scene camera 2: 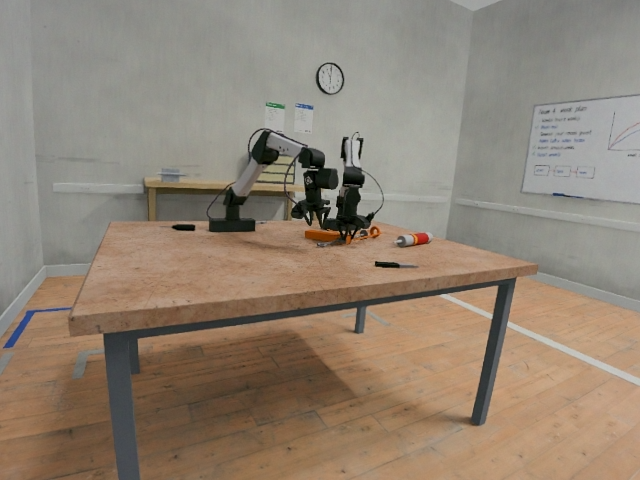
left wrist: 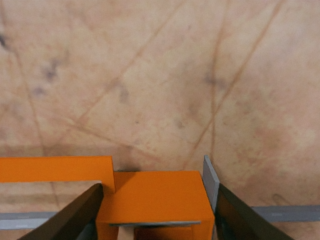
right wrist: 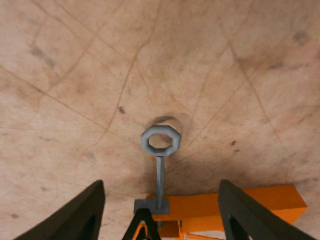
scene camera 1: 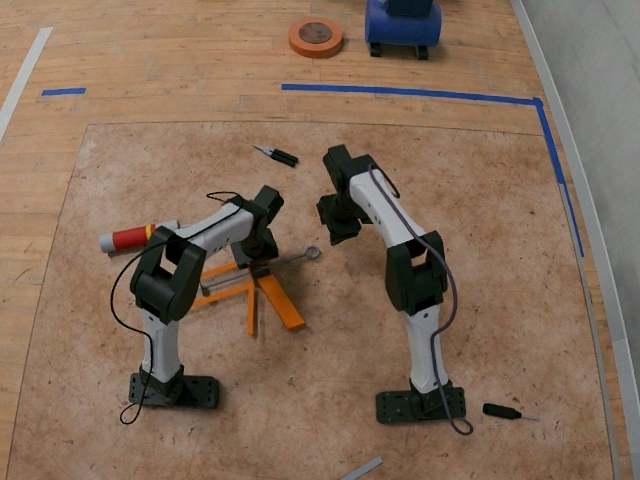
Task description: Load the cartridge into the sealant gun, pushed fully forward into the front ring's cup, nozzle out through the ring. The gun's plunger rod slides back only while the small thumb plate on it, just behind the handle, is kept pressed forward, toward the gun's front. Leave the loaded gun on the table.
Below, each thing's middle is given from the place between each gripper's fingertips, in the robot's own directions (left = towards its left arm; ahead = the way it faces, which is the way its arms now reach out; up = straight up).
Right now the plunger rod (right wrist: 159,152) is 2 cm behind my left hand (scene camera 1: 257,261), 1 cm to the right of it and 1 cm below it. The rest, counted from my left hand: cartridge (scene camera 1: 135,237) 6 cm ahead, 30 cm to the left; then orange sealant gun (scene camera 1: 286,311) 6 cm behind, 2 cm to the left, 1 cm below.
Now: the plunger rod 80 mm behind my right hand (scene camera 1: 328,234), 170 mm to the left of it and 80 mm below it. The rest, counted from my right hand: cartridge (480 mm to the left, 70 mm below); then orange sealant gun (120 mm behind, 190 mm to the left, 70 mm below).
